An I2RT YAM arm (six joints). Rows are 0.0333 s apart.
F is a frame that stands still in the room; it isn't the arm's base.
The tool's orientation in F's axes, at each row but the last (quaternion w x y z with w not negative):
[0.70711, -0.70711, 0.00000, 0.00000]
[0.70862, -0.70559, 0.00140, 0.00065]
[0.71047, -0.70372, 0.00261, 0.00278]
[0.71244, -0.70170, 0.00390, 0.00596]
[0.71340, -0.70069, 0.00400, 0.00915]
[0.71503, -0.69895, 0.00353, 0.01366]
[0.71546, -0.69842, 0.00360, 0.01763]
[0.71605, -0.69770, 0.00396, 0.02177]
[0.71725, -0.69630, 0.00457, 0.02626]
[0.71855, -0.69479, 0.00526, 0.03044]
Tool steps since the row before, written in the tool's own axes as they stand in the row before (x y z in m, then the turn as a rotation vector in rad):
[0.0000, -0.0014, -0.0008, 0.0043, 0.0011, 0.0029]
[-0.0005, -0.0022, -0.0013, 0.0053, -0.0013, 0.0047]
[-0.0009, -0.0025, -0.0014, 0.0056, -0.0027, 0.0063]
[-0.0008, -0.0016, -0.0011, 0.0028, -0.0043, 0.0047]
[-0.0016, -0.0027, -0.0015, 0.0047, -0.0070, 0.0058]
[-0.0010, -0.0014, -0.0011, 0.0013, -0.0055, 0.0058]
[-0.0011, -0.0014, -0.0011, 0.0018, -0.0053, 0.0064]
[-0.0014, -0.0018, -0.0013, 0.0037, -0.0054, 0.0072]
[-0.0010, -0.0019, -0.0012, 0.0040, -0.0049, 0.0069]
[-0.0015, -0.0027, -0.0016, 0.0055, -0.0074, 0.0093]
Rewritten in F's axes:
[0.0000, -0.0008, 0.0014, 0.0043, 0.0029, -0.0011]
[-0.0005, -0.0013, 0.0022, 0.0053, 0.0047, 0.0013]
[-0.0009, -0.0014, 0.0025, 0.0056, 0.0063, 0.0027]
[-0.0008, -0.0011, 0.0016, 0.0028, 0.0046, 0.0043]
[-0.0015, -0.0016, 0.0027, 0.0048, 0.0057, 0.0070]
[-0.0009, -0.0011, 0.0014, 0.0014, 0.0057, 0.0056]
[-0.0010, -0.0012, 0.0014, 0.0018, 0.0063, 0.0054]
[-0.0013, -0.0014, 0.0018, 0.0037, 0.0072, 0.0055]
[-0.0009, -0.0013, 0.0019, 0.0040, 0.0069, 0.0049]
[-0.0013, -0.0017, 0.0027, 0.0055, 0.0092, 0.0074]

